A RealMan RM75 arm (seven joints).
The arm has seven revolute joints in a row. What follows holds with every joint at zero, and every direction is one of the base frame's. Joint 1 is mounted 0.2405 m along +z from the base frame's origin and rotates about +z. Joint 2 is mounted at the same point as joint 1 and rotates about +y. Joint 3 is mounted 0.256 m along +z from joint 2 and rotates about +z. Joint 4 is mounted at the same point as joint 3 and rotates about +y. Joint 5 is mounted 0.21 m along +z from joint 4 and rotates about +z. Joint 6 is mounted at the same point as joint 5 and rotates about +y. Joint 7 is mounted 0.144 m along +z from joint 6 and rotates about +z. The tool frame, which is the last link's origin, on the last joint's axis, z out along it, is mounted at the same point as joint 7; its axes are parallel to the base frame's.
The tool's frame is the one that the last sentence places.
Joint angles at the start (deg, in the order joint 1, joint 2, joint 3, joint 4, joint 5, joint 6, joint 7): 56.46, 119.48, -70.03, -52.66, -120.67, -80.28, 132.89
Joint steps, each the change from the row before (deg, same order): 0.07, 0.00, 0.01, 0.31, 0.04, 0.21, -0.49; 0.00, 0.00, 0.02, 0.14, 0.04, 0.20, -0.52; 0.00, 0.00, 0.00, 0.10, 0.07, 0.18, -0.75; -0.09, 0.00, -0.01, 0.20, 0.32, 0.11, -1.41; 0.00, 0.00, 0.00, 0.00, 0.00, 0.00, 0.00; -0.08, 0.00, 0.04, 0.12, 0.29, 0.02, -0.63
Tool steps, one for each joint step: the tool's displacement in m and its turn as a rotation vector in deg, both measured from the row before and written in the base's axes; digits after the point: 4 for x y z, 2 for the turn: 0.0004, 0.0004, -0.0006, 0.08, 0.00, 0.28; 0.0003, 0.0004, -0.0002, 0.17, 0.03, 0.37; 0.0001, 0.0003, -0.0002, 0.18, 0.03, 0.64; 0.0005, -0.0001, -0.0004, 0.06, 0.16, 1.12; 0.0000, 0.0000, 0.0000, 0.00, 0.00, 0.00; 0.0003, -0.0002, -0.0001, -0.03, 0.24, 0.40
